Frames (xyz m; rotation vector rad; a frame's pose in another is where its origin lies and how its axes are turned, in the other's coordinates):
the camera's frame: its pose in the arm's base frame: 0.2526 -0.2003 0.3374 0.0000 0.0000 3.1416
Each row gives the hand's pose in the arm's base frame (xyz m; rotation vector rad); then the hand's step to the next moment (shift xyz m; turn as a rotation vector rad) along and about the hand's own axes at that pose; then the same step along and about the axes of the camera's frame.
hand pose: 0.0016 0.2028 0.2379 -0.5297 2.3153 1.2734
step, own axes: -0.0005 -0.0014 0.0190 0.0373 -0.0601 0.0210
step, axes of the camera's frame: -0.0048 -0.0156 -0.0098 -0.0048 0.0165 -0.0718
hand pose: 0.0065 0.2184 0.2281 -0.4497 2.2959 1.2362
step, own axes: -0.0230 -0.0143 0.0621 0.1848 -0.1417 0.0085
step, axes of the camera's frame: -0.0425 -0.0459 -0.0260 0.0795 0.0789 -0.2043
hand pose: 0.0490 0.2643 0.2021 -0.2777 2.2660 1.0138
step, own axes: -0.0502 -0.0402 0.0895 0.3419 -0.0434 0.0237
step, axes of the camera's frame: -0.0976 -0.0348 -0.0376 0.2365 -0.0089 -0.2517
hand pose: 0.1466 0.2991 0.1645 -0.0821 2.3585 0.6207
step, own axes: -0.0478 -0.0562 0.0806 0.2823 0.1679 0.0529
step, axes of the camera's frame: -0.0979 0.0181 -0.0450 0.2201 -0.2026 -0.1455
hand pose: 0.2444 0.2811 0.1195 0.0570 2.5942 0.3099
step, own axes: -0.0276 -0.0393 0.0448 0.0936 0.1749 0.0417
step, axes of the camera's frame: -0.0472 0.0317 -0.0329 0.0631 -0.1882 -0.0410
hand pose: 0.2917 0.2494 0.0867 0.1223 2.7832 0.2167
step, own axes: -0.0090 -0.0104 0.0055 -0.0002 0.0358 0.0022
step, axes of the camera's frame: -0.0097 0.0105 -0.0038 -0.0030 -0.0355 0.0039
